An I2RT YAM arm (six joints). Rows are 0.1 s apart.
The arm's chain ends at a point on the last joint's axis. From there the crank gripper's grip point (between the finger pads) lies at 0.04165 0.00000 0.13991 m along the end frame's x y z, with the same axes.
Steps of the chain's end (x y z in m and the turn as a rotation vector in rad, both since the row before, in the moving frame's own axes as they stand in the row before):
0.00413, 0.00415, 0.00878, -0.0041, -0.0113, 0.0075
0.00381, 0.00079, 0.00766, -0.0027, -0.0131, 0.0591
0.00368, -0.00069, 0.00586, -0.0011, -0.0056, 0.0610
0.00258, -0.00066, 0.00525, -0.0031, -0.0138, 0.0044
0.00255, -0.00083, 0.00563, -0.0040, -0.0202, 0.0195
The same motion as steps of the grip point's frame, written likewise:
0.00254, 0.00503, 0.00924, -0.0041, -0.0113, 0.0075
0.00189, 0.00357, 0.00819, -0.0027, -0.0131, 0.0591
0.00281, 0.00198, 0.00609, -0.0011, -0.0056, 0.0610
0.00064, -0.00005, 0.00581, -0.0031, -0.0138, 0.0044
-0.00030, 0.00052, 0.00644, -0.0040, -0.0202, 0.0195

